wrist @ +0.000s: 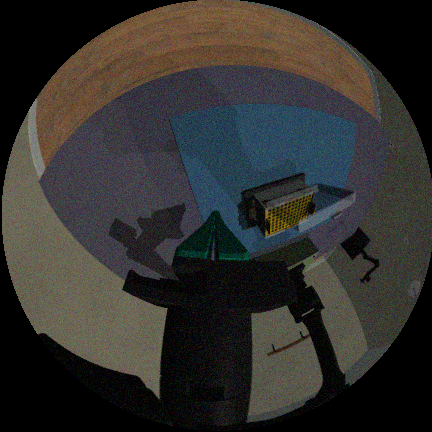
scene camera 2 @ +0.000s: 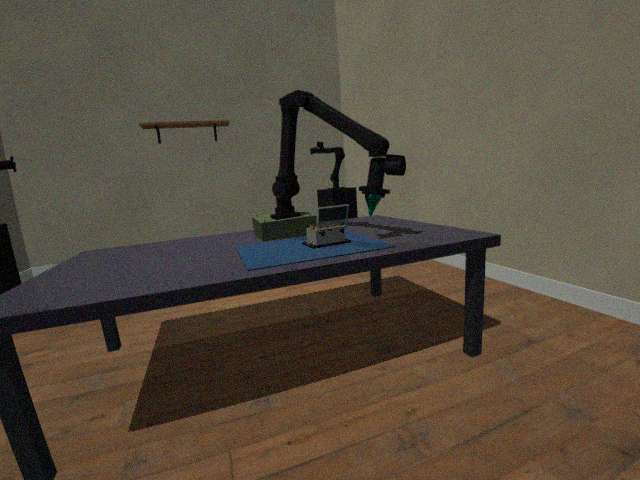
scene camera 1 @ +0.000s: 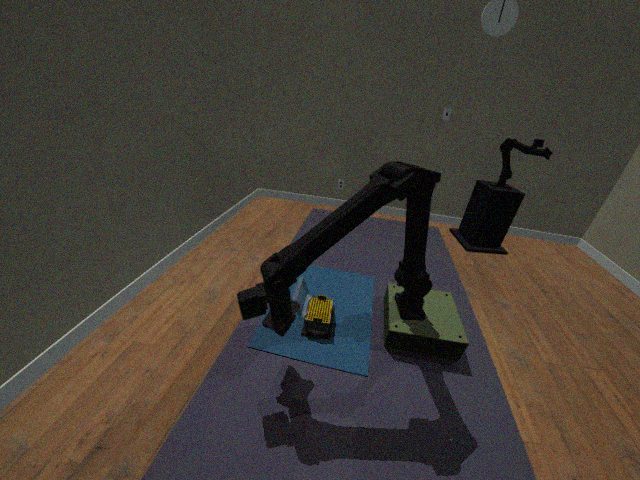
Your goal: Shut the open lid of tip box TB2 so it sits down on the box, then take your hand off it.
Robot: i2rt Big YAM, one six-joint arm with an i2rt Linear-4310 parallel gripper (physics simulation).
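Pixels of known places: gripper, fingertip midpoint: (wrist: 215, 214) (scene camera 2: 370, 215) (scene camera 1: 283, 329); arm's base, origin of the base link: (wrist: 288, 272) (scene camera 2: 285, 217) (scene camera 1: 408, 307).
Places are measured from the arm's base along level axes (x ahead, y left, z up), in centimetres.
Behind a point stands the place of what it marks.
Tip box TB2 (scene camera 1: 318, 329) {z -6.1, x 32.3, y 8.0 cm} (scene camera 2: 326, 236) {z -4.8, x 36.5, y -0.2 cm} (wrist: 290, 212) {z 4.0, x 41.2, y 6.9 cm}, pale and dark-based with a yellow tip rack on top, stands upright on the blue mat (scene camera 1: 351, 289) {z -8.2, x 19.2, y -16.6 cm} (scene camera 2: 273, 255) {z -8.2, x 35.8, y -20.9 cm} (wrist: 270, 120) {z -8.2, x 49.7, y 0.6 cm}. Its clear, pale-rimmed lid (scene camera 1: 301, 290) {z 2.6, x 39.6, y -1.7 cm} (scene camera 2: 333, 206) {z 6.2, x 40.4, y 1.2 cm} (wrist: 330, 209) {z 6.1, x 40.7, y 1.9 cm} stands open, raised along one long side of the box. My gripper (scene camera 1: 282, 332) {z 1.5, x 43.2, y 15.1 cm} (scene camera 2: 370, 213) {z 1.5, x 43.2, y 15.1 cm} (wrist: 215, 214) {z 1.5, x 43.2, y 15.1 cm} is shut with its green fingers together and nothing between them. It points down above the table, left of the box in scene camera 1 and right of it in scene camera 2, apart from box and lid.
The green base block (scene camera 1: 444, 320) {z 0.4, x -11.3, y 5.7 cm} (scene camera 2: 279, 227) {z -3.5, x 6.4, y -6.1 cm} (wrist: 295, 255) {z -3.1, x 6.8, y -3.7 cm} of my arm stands beside the mat on the purple table (scene camera 1: 206, 423) {z -8.5, x 59.4, y 39.9 cm} (scene camera 2: 155, 268) {z -8.5, x 21.8, y -57.1 cm} (wrist: 100, 140) {z -8.5, x 59.3, y 27.9 cm}. A second, smaller arm on a dark pedestal (scene camera 1: 490, 214) (scene camera 2: 337, 198) (wrist: 355, 243) stands farther off. A wooden shelf (scene camera 2: 184, 124) hangs on the wall.
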